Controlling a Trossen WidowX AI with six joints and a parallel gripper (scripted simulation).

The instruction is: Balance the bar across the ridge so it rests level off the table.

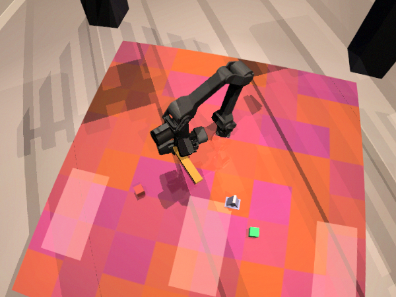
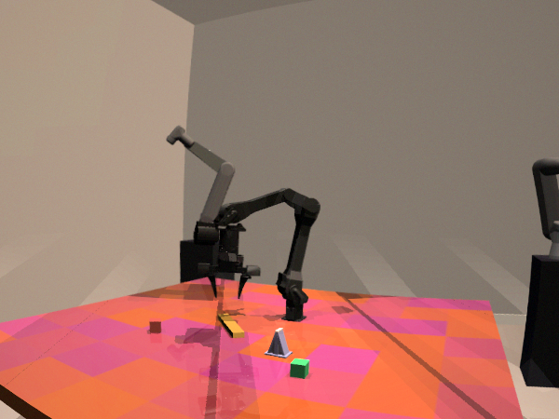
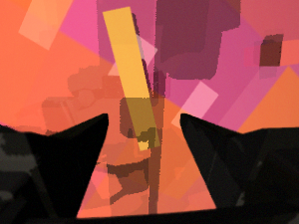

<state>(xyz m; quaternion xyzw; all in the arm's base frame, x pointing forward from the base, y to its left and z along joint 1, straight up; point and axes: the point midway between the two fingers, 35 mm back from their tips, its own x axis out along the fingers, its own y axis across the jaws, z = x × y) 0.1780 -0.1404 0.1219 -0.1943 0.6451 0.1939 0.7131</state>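
Right now my gripper tip is 80 mm above the yellow bar, 10 mm to the right of it and 10 mm short of it. Also, from my gripper tip: green cube 330 mm to the left, 240 mm ahead, 70 mm below; then small red cube 170 mm ahead, 140 mm to the right, 70 mm below.
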